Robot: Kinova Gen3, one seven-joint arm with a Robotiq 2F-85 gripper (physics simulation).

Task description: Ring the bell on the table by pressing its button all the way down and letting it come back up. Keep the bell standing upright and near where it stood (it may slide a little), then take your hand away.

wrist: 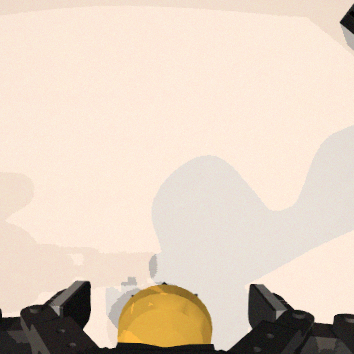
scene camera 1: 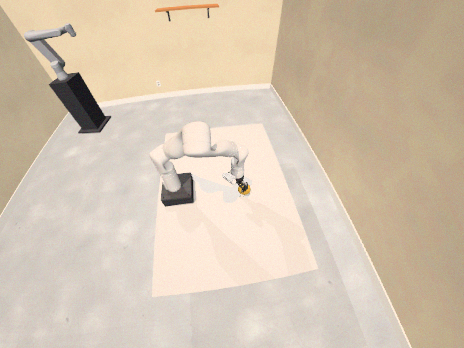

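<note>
The yellow domed bell stands upright on the pale table surface. In the wrist view it shows at the bottom centre, between the two spread fingers and partly cut off by the dark gripper body. My gripper is open and points down over the bell, with one finger on each side of the dome and a gap to each. In the scene view the gripper covers part of the bell. The button is hidden, and whether the gripper touches it cannot be told.
The arm's black base stands on the pale surface left of the bell; a dark corner of it seems to show at the wrist view's top right. A second grey arm on a black pedestal stands far back left. An orange shelf hangs on the back wall.
</note>
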